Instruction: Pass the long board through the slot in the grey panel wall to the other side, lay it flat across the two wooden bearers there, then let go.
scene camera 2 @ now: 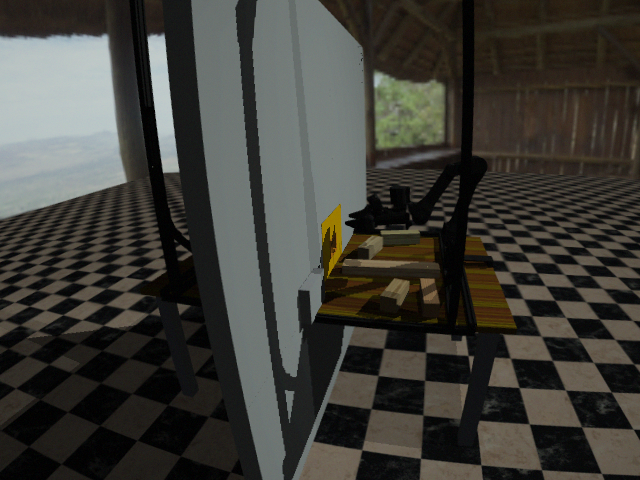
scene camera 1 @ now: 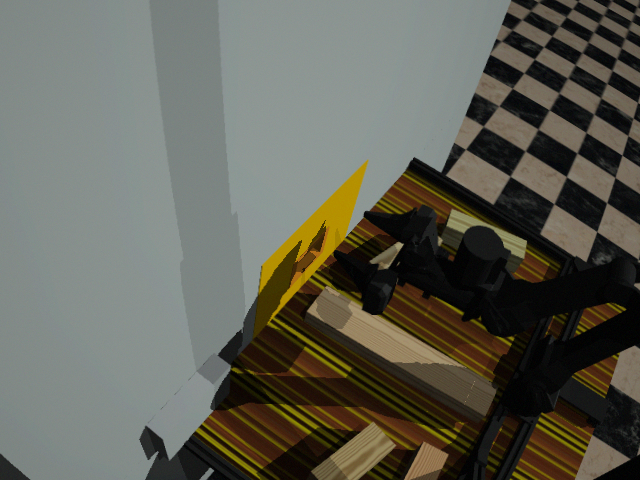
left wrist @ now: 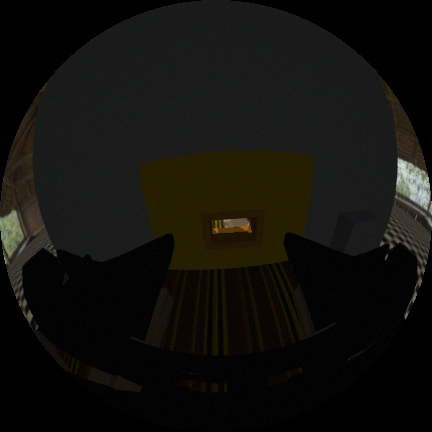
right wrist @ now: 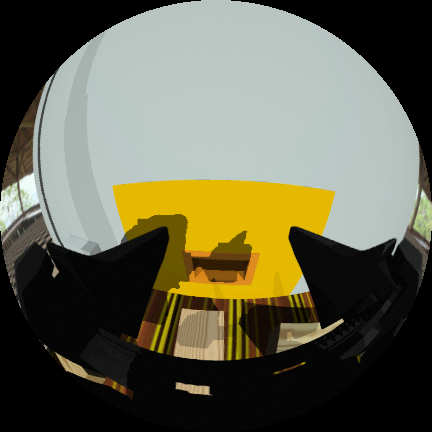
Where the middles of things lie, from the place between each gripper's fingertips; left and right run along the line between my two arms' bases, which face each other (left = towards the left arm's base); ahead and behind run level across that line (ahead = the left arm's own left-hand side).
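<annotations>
My left gripper: 10 mm past the slot frame (scene camera 1: 316, 249), 140 mm to the left of it, 60 mm above it. Grey block (scene camera 1: 181, 416), from my left hand: 130 mm to the right, 320 mm behind, 100 mm below. By their middles, slot frame nearest to my left gripper of the things named here.
From my right hand, slot frame: 80 mm to the left, 10 mm behind, 100 mm below. Grey block, from my right hand: 320 mm behind, 90 mm to the left, 130 mm below. Going by middles, slot frame nearest to my right hand of the things named here.
</annotations>
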